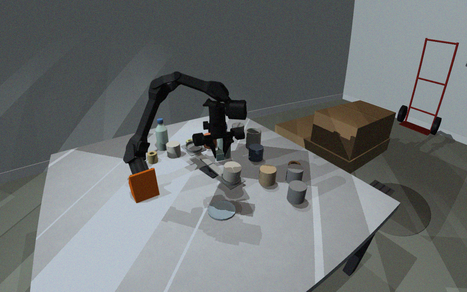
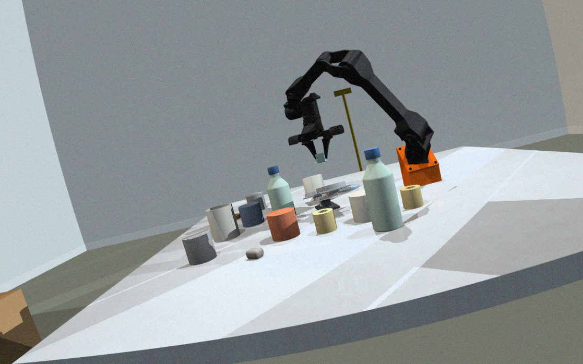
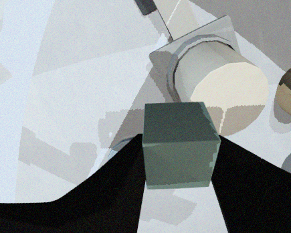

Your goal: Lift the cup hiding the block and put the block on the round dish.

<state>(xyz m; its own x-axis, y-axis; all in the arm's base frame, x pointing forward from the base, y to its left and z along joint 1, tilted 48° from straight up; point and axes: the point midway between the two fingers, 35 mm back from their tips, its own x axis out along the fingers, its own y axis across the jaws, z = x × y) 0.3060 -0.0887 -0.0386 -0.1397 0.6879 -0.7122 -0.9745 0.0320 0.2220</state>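
The round dish lies 60 mm behind my gripper tip, 130 mm to the right of it and 140 mm below it. Round my gripper tip: teal block 10 mm above; then cream cup 50 mm ahead, 30 mm to the right, 80 mm below.
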